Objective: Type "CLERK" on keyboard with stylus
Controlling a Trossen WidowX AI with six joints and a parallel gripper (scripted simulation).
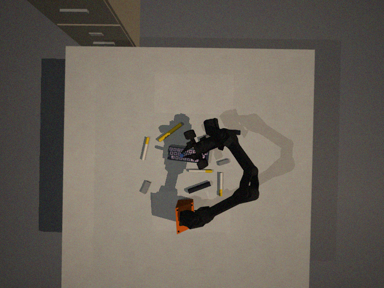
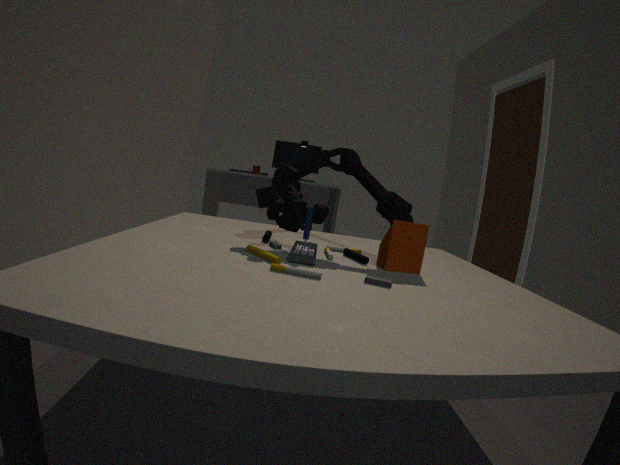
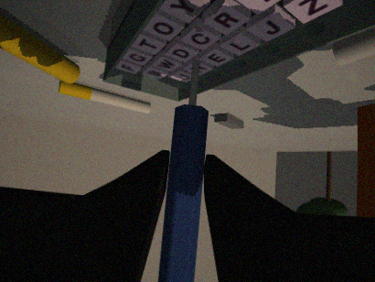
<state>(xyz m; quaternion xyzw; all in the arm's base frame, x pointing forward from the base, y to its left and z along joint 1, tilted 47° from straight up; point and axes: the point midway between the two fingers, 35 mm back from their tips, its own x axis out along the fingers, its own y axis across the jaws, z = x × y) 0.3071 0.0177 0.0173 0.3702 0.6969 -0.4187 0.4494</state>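
My gripper tip is 110 mm short of the olive-yellow bar, 70 mm to the right of it and 70 mm above it. Round my gripper tip: grey stylus tip 50 mm below; blue stylus 10 mm below.
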